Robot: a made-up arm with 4 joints.
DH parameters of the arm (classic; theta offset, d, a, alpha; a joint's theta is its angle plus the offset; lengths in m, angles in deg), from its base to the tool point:
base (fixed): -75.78 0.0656 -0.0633 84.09
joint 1: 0 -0.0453 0.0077 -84.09
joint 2: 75.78 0.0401 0.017 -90
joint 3: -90 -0.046 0.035 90
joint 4: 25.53 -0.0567 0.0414 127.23
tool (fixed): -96.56 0.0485 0 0
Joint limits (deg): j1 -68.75..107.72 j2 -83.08..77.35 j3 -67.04..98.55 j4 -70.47..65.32
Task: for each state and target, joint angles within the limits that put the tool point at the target. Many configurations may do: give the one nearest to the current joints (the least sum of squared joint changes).
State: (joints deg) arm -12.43 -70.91 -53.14 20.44
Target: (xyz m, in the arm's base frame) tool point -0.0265 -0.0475 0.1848
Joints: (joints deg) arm -26.99 -83.08 -33.84 -12.41
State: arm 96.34 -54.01 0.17 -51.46
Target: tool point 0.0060 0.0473 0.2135
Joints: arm 79.13 -48.43 39.53 -70.47
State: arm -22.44 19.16 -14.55 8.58
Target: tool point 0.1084 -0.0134 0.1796
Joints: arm -31.39 18.86 -24.96 44.28
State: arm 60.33 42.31 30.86 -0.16
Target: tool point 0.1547 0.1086 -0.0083
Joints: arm 107.72 65.32 61.03 -9.09
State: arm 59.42 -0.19 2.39 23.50
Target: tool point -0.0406 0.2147 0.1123
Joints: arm 84.18 -11.88 -55.28 33.24
